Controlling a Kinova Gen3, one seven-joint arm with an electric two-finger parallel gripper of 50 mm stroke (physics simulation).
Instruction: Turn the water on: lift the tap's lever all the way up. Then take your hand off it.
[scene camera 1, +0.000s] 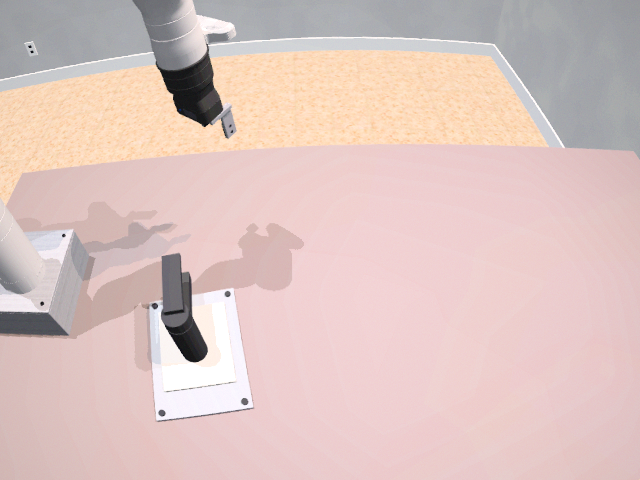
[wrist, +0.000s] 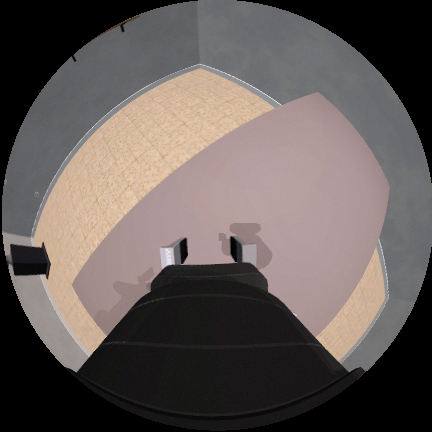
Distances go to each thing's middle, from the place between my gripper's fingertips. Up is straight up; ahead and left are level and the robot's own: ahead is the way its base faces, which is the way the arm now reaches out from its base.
Labels:
The dark tap lever (scene camera 1: 175, 315) is 10 cm behind my hand, 24 cm to the right of it and 12 cm below it.

